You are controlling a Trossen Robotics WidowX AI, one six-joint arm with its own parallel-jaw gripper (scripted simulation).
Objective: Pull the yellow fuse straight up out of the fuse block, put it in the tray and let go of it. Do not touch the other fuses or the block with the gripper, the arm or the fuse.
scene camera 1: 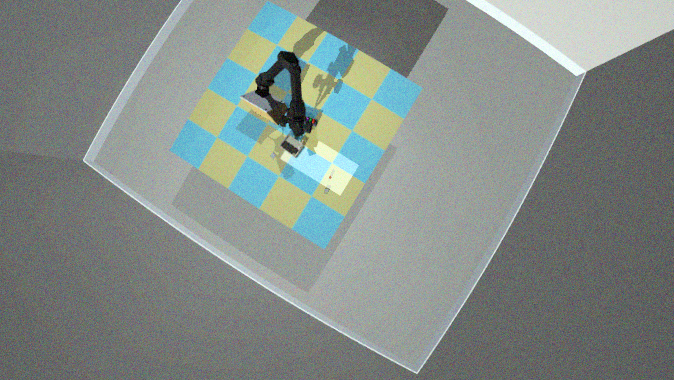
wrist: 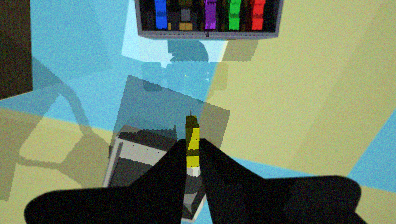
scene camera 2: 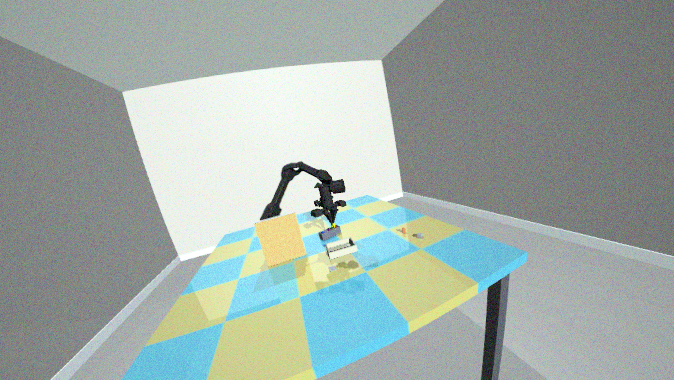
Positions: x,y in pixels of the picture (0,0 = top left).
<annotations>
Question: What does my gripper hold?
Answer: A yellow fuse.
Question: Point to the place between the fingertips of my gripper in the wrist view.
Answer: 192,145
</annotations>
